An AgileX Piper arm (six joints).
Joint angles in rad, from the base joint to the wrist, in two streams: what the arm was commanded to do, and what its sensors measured. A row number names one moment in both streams.
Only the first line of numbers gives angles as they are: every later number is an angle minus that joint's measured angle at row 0.
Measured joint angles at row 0: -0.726 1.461 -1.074 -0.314 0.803 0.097
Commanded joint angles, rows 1 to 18: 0.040 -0.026 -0.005 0.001 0.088 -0.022; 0.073 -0.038 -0.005 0.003 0.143 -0.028; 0.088 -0.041 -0.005 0.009 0.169 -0.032; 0.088 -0.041 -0.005 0.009 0.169 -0.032; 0.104 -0.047 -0.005 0.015 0.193 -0.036; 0.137 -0.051 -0.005 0.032 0.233 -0.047; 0.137 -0.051 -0.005 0.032 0.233 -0.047; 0.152 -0.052 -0.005 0.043 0.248 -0.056; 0.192 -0.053 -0.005 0.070 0.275 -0.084; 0.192 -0.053 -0.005 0.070 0.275 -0.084; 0.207 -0.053 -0.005 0.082 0.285 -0.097; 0.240 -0.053 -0.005 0.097 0.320 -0.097; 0.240 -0.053 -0.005 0.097 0.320 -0.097; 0.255 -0.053 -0.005 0.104 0.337 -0.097; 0.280 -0.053 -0.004 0.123 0.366 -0.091; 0.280 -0.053 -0.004 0.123 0.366 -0.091; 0.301 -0.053 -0.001 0.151 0.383 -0.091; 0.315 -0.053 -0.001 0.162 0.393 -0.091
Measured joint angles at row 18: 0.286 -0.049 -0.001 0.135 0.358 -0.085
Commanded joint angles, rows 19 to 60: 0.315 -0.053 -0.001 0.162 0.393 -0.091; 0.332 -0.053 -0.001 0.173 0.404 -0.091; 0.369 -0.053 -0.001 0.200 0.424 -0.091; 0.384 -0.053 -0.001 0.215 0.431 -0.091; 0.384 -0.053 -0.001 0.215 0.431 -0.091; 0.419 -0.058 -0.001 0.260 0.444 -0.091; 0.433 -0.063 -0.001 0.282 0.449 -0.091; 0.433 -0.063 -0.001 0.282 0.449 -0.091; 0.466 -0.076 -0.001 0.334 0.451 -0.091; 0.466 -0.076 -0.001 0.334 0.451 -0.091; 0.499 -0.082 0.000 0.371 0.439 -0.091; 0.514 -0.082 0.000 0.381 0.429 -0.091; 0.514 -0.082 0.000 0.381 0.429 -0.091; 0.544 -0.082 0.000 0.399 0.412 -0.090; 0.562 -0.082 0.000 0.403 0.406 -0.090; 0.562 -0.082 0.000 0.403 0.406 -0.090; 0.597 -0.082 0.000 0.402 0.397 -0.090; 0.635 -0.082 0.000 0.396 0.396 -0.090; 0.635 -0.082 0.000 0.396 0.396 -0.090; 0.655 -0.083 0.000 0.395 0.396 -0.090; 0.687 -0.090 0.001 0.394 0.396 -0.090; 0.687 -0.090 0.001 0.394 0.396 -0.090; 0.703 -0.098 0.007 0.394 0.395 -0.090; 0.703 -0.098 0.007 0.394 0.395 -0.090; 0.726 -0.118 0.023 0.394 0.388 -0.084; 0.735 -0.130 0.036 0.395 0.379 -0.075; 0.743 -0.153 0.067 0.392 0.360 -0.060; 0.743 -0.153 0.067 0.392 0.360 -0.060; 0.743 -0.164 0.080 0.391 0.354 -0.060; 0.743 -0.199 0.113 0.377 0.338 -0.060; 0.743 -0.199 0.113 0.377 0.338 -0.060; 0.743 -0.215 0.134 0.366 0.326 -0.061; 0.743 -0.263 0.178 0.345 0.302 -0.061; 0.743 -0.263 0.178 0.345 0.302 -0.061; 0.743 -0.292 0.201 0.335 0.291 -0.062; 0.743 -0.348 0.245 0.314 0.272 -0.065; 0.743 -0.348 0.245 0.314 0.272 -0.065; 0.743 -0.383 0.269 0.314 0.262 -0.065; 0.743 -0.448 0.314 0.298 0.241 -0.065; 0.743 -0.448 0.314 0.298 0.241 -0.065; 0.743 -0.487 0.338 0.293 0.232 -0.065; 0.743 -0.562 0.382 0.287 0.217 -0.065
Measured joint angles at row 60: 0.740 -0.473 0.327 0.306 0.246 -0.064
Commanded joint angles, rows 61 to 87: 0.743 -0.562 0.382 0.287 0.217 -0.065; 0.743 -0.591 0.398 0.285 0.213 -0.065; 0.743 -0.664 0.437 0.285 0.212 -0.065; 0.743 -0.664 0.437 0.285 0.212 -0.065; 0.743 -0.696 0.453 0.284 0.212 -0.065; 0.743 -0.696 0.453 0.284 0.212 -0.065; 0.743 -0.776 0.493 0.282 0.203 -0.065; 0.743 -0.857 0.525 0.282 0.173 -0.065; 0.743 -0.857 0.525 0.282 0.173 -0.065; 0.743 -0.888 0.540 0.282 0.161 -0.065; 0.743 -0.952 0.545 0.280 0.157 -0.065; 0.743 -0.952 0.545 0.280 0.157 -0.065; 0.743 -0.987 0.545 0.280 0.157 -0.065; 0.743 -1.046 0.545 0.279 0.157 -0.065; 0.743 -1.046 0.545 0.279 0.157 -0.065; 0.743 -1.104 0.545 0.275 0.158 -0.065; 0.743 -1.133 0.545 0.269 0.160 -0.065; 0.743 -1.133 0.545 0.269 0.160 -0.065; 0.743 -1.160 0.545 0.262 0.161 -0.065; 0.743 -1.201 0.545 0.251 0.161 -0.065; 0.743 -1.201 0.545 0.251 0.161 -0.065; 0.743 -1.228 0.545 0.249 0.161 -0.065; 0.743 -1.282 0.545 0.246 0.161 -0.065; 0.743 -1.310 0.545 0.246 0.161 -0.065; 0.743 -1.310 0.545 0.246 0.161 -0.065; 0.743 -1.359 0.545 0.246 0.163 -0.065; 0.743 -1.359 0.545 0.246 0.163 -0.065
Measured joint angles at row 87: 0.740 -1.293 0.540 0.258 0.172 -0.064
